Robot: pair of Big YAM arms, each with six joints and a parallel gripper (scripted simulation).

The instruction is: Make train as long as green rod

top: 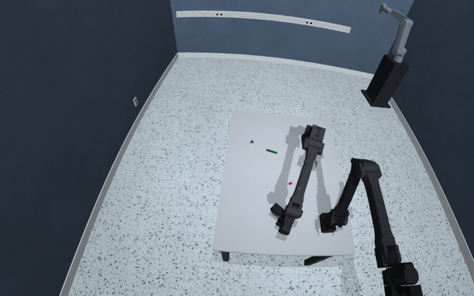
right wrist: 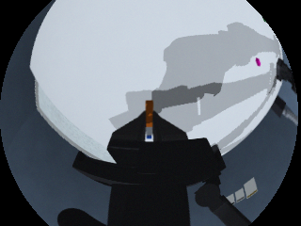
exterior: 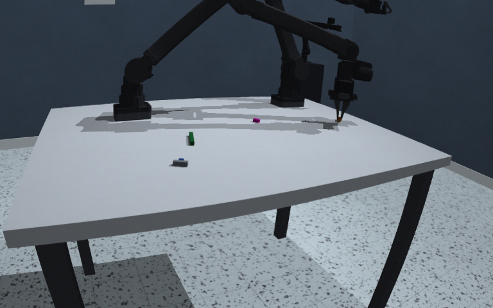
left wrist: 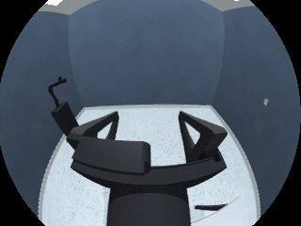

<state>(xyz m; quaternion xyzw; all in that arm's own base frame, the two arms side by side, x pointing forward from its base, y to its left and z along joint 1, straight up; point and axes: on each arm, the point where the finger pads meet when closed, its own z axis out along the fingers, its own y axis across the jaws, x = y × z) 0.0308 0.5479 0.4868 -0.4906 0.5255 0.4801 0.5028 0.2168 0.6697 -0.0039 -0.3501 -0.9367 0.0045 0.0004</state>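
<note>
My right gripper is now right at the orange rod. Also, from my right hand: magenta rod (9 cm behind, 29 cm to the right, 2 cm below); then green rod (56 cm to the right, 2 cm below).
</note>
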